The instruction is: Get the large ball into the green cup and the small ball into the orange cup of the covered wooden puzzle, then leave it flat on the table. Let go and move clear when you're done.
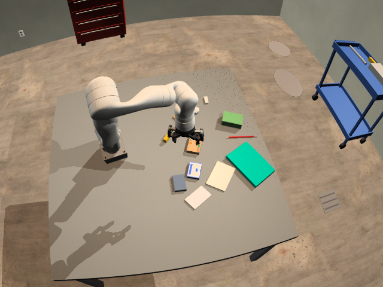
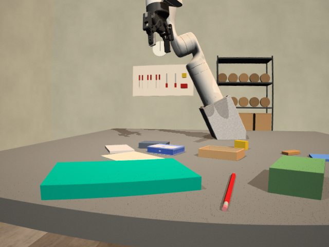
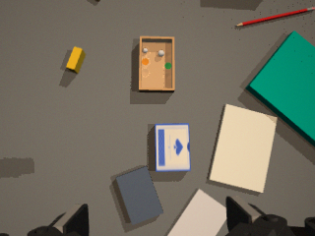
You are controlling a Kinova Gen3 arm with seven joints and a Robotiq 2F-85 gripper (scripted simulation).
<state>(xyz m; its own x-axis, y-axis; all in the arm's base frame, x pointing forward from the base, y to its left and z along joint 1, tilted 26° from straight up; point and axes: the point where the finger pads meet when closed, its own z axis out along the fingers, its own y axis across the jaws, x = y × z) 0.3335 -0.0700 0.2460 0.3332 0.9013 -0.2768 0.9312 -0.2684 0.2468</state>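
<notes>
Right now my hand is 320 mm above the covered wooden puzzle, 190 mm to the right of it and 90 mm short of it. The rest, counted from my hand: yellow block: 310 mm below, 260 mm to the left, 50 mm behind; grey box: 310 mm below, 40 mm behind, 30 mm to the right; cream sheet: 320 mm below, 180 mm ahead, 30 mm to the right.
</notes>
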